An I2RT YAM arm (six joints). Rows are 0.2 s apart.
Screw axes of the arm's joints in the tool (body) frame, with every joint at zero. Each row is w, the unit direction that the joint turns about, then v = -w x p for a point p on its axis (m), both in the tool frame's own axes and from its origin. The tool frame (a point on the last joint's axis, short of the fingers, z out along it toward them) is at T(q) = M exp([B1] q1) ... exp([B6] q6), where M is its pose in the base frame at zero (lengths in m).
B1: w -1 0 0 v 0 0.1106 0
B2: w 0 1 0 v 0.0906 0 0.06
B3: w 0 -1 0 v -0.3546 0 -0.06
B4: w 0 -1 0 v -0.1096 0 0
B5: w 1 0 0 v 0 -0.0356 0
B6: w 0 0 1 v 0 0 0
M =
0 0 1 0.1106
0 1 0 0
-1 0 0 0.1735
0 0 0 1
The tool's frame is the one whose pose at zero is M.
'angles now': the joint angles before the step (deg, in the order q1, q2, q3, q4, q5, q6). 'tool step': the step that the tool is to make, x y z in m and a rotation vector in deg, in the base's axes. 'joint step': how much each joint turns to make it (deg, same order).
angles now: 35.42 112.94 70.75 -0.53 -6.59 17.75
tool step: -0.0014 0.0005 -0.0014 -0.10 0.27 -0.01
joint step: 0.17 0.01 -0.25 0.01 0.08 0.18
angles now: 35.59 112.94 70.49 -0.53 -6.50 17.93
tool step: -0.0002 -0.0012 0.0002 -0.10 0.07 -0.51
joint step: -0.09 -0.18 -0.18 -0.09 0.34 0.26
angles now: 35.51 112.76 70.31 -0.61 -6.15 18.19
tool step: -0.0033 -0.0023 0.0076 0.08 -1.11 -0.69
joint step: 0.09 -1.67 -0.79 0.08 0.97 0.10
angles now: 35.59 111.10 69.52 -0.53 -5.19 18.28
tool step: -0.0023 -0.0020 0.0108 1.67 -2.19 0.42
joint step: -0.08 -1.93 -0.97 1.76 -0.43 -0.26
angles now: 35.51 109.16 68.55 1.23 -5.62 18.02
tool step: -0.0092 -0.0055 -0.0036 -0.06 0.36 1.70
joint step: 0.00 -1.66 -3.05 0.96 -1.41 -0.97
